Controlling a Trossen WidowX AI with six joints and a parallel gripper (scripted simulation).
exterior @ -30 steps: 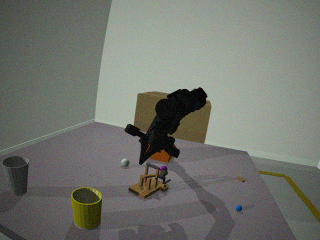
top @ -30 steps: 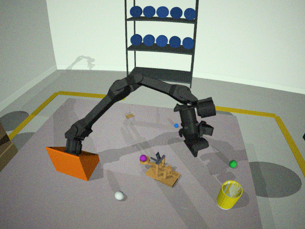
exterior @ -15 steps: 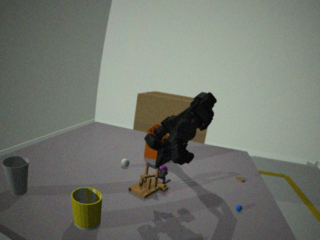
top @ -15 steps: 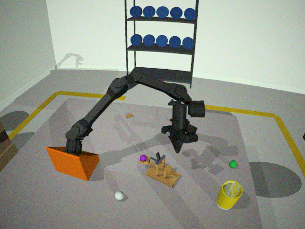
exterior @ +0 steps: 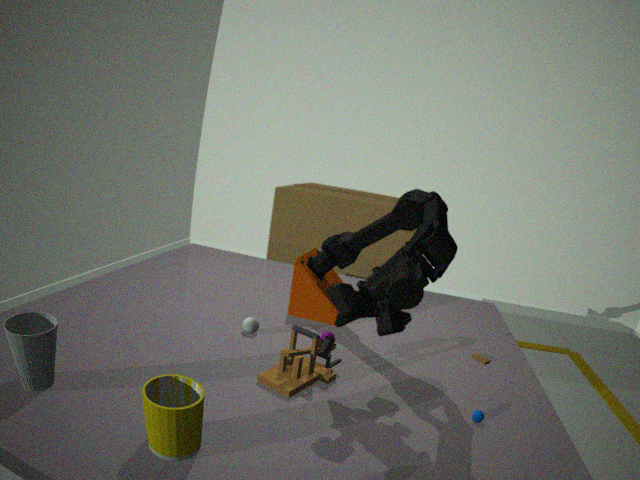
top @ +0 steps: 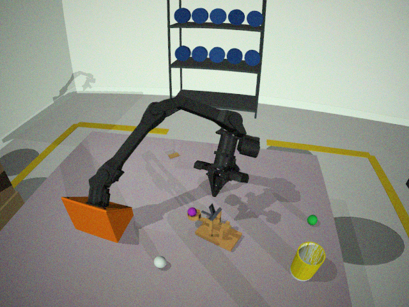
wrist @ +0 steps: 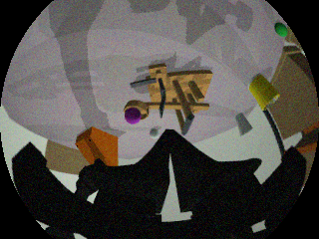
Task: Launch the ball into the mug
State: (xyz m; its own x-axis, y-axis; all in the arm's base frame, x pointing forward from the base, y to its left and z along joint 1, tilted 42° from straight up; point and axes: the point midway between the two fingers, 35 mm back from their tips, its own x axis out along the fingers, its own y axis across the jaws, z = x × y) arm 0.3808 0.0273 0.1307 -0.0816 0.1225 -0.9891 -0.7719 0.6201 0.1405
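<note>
Now: the purple ball 7 cm behind my gripper tip, 1 cm to the right of it and 6 cm below it. Also, from my gripper tip: wooden catapult (3 cm to the right, 7 cm below); then white ball (15 cm behind, 21 cm to the right, 11 cm below); then small blue ball (9 cm ahead, 31 cm to the left, 11 cm below).
</note>
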